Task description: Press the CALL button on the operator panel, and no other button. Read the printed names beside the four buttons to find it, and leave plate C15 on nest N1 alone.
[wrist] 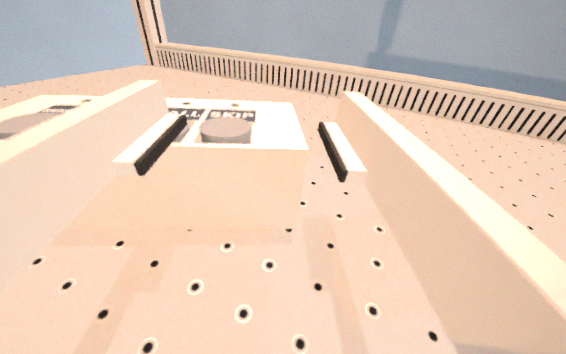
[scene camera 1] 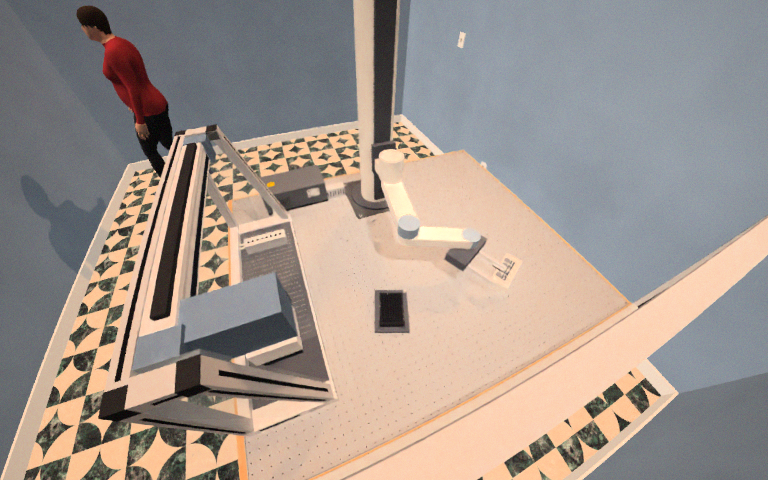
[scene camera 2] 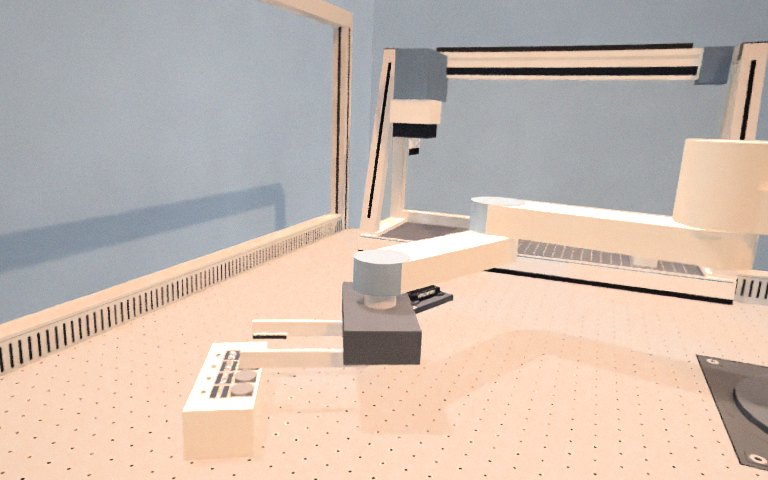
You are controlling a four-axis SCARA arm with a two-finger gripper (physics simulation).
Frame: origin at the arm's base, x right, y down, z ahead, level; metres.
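Seen in the pictures: gripper, fingertip midpoint: (wrist: 253,106) (scene camera 1: 500,276) (scene camera 2: 246,342); arm's base, link origin: (scene camera 1: 375,195).
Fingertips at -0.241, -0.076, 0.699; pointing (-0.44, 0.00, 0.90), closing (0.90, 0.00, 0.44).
Note:
Offsets run from my fingertips to a thing's middle, as dx, dy, dz. "spot": to the spot under its first point. Level surfaces: height alone.
The white operator panel @[-0.057, +0.036, -0.017] (scene camera 1: 514,268) (scene camera 2: 218,433) (wrist: 225,190) stands in front of my gripper (scene camera 1: 491,270) (scene camera 2: 252,342) (wrist: 253,106). The gripper is shut and empty, with a gap between its parallel fingers. In the wrist view the SKIP button @[-0.008, +0.011, -0.012] (wrist: 226,130) shows between the fingers. Left of it, the partly covered CALL label @[spot: -0.040, +0.010, -0.005] (wrist: 187,114) ends in "ALL"; the left finger hides most of its button. Another button @[-0.088, +0.011, -0.054] (wrist: 22,125) shows farther left, its name unreadable. The near finger reaches the panel's edge in scene camera 2; contact is unclear. Dark plate C15 @[+0.431, +0.044, -0.055] (scene camera 1: 391,308) (scene camera 2: 424,293) sits on nest N1 @[spot: +0.480, +0.052, -0.067] (scene camera 1: 377,311).
The arm's column (scene camera 1: 367,101) rises at the back of the perforated table @[dy +0.063] (scene camera 1: 453,350). A gantry frame (scene camera 1: 186,373) (scene camera 2: 566,61) stands over a grey deck. A dark box @[spot: +0.626, -0.048, -0.736] (scene camera 1: 297,189) stands near the column. A slotted rail (scene camera 2: 169,288) (wrist: 280,72) runs along the table's edge. A person (scene camera 1: 135,79) stands beyond the table.

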